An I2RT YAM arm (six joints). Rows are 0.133 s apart.
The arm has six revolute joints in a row. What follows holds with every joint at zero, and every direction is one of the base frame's.
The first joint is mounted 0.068 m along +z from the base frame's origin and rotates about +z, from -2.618 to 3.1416 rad.
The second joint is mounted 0.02 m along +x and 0.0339 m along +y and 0.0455 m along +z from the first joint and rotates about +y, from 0 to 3.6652 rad.
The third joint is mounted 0.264 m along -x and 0.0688 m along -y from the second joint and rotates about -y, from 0 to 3.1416 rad.
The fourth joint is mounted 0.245 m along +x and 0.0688 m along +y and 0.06 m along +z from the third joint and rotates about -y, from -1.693 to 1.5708 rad.
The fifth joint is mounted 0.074 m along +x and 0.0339 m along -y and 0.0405 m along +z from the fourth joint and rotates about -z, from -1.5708 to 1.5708 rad.
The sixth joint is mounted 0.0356 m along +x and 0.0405 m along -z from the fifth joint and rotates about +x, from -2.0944 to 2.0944 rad.
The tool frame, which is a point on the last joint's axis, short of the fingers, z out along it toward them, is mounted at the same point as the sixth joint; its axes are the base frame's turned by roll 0, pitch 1.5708 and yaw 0 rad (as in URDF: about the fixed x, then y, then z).
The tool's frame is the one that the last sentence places.
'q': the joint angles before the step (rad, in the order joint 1, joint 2, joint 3, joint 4, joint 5, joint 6). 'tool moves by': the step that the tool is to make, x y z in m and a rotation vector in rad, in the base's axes. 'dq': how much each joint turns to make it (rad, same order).
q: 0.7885, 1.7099, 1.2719, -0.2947, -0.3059, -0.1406
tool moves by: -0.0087, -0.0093, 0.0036, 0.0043, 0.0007, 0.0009
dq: -0.0014, -0.0506, -0.0433, -0.0045, -0.0041, 0.0011
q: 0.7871, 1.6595, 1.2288, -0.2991, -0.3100, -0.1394
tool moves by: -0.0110, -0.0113, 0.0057, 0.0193, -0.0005, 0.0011
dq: -0.0015, -0.0664, -0.0531, 0.0034, -0.0108, 0.0087
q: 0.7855, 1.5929, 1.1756, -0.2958, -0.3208, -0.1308
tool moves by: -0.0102, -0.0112, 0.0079, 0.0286, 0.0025, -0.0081
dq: -0.0031, -0.0675, -0.0436, 0.0013, -0.0104, 0.0212
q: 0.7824, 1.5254, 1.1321, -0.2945, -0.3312, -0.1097
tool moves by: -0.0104, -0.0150, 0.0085, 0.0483, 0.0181, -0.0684
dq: -0.0083, -0.0844, -0.0576, 0.0190, 0.0182, 0.0781
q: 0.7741, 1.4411, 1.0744, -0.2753, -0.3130, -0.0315
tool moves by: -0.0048, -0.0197, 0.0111, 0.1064, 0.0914, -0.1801
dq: -0.0303, -0.0880, -0.0506, 0.0298, 0.0431, 0.2094
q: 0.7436, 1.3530, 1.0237, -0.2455, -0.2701, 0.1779
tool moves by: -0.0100, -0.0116, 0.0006, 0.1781, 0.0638, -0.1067
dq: -0.0058, -0.0844, -0.1077, 0.1523, 0.0029, 0.2090
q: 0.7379, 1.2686, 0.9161, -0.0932, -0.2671, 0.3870
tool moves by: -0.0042, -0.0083, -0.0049, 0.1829, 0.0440, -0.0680
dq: -0.0130, -0.0484, -0.1075, 0.1974, -0.0097, 0.1808
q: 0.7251, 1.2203, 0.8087, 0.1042, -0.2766, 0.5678
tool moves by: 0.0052, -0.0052, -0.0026, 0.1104, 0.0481, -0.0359
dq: -0.0290, 0.0017, -0.0387, 0.1095, -0.0244, 0.1175
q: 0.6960, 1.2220, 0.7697, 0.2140, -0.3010, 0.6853
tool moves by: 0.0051, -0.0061, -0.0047, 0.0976, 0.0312, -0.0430
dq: -0.0289, 0.0055, -0.0448, 0.1178, -0.0056, 0.1009
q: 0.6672, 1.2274, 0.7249, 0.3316, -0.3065, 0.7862
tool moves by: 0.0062, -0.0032, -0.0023, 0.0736, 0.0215, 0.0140
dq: -0.0286, 0.0210, -0.0183, 0.0893, -0.0526, 0.0683
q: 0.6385, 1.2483, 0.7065, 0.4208, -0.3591, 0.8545
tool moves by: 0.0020, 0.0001, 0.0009, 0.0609, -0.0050, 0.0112
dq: -0.0064, 0.0134, -0.0130, 0.0838, -0.0218, 0.0474
